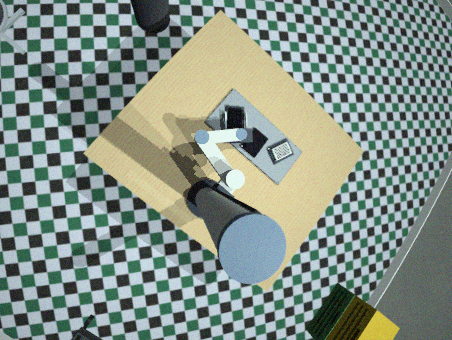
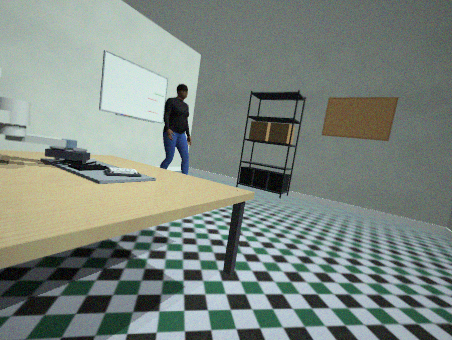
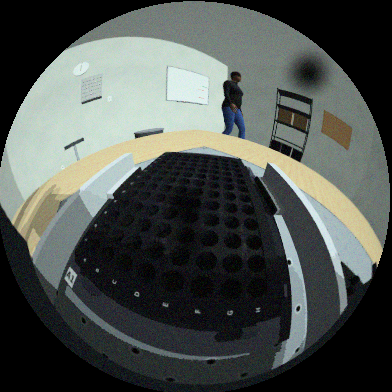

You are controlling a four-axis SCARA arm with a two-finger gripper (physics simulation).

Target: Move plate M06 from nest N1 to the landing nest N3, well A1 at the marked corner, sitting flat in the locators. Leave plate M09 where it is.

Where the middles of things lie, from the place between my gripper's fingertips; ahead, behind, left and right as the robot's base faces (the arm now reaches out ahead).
I see my gripper 30 mm past the black well plate (image 3: pixel 187 239), 30 mm to the left of it and 10 mm above it.
